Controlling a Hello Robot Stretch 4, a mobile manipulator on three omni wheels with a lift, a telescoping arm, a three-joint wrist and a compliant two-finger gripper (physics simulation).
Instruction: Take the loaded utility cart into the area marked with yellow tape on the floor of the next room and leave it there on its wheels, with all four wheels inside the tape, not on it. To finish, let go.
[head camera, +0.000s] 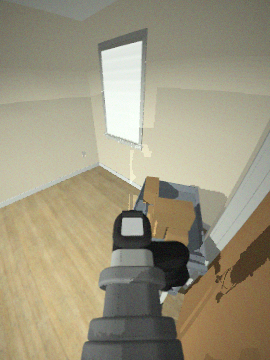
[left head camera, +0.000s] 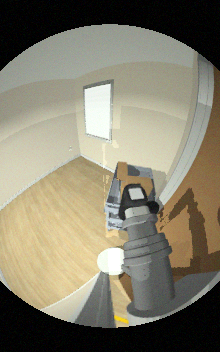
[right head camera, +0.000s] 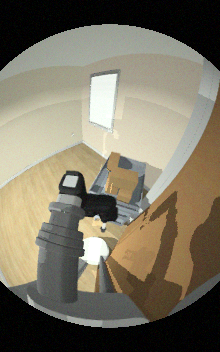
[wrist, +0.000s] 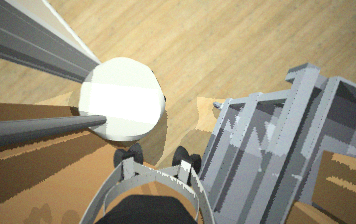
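Pixels of known places: gripper, fingertip midpoint: (wrist: 158, 157); robot's base, origin of the base link: (left head camera: 112, 260) (right head camera: 93, 249) (wrist: 127, 101).
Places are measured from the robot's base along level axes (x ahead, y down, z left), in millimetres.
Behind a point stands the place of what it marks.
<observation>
The grey utility cart (head camera: 199, 212) {x 703, y -822, z -479 mm} (left head camera: 113, 220) {x 490, y -468, z -40 mm} (right head camera: 142, 175) {x 784, y -799, z -499 mm} (wrist: 292, 117) {x 446, y -835, z -28 mm} stands upright ahead, near the far wall and beside the door frame. Brown boxes (head camera: 175, 212) {x 554, y -1001, z -229 mm} (right head camera: 122, 177) {x 555, y -1001, z -212 mm} (wrist: 337, 180) lie in its top tray. My gripper (right head camera: 100, 223) {x 224, y -934, z -90 mm} (wrist: 158, 157) {x 224, y -934, z -90 mm} has its fingers apart with nothing between them. It is at the cart's near end, between the cart and my base; the right finger in the wrist view is close to the cart's edge, contact unclear. A bit of yellow tape (left head camera: 121, 319) shows at the bottom of the left head view. The cart's wheels are mostly hidden.
The white round part of my base (left head camera: 111, 261) {x -3, y -187, z 20 mm} (right head camera: 95, 250) {x 4, y -187, z -31 mm} (wrist: 120, 100) {x 1, y -187, z -3 mm} is near the cart. A brown surface (head camera: 235, 280) {x 255, y -939, z -409 mm} (right head camera: 150, 250) {x 61, y -1117, z -290 mm} runs close along the right, by the white door frame (head camera: 235, 200) {x 518, y -1117, z -483 mm}. Wood floor (head camera: 50, 240) {x 969, y 28, z 1003 mm} extends left of the cart. A window (head camera: 122, 92) {x 2261, y -1476, z 129 mm} is in the far wall.
</observation>
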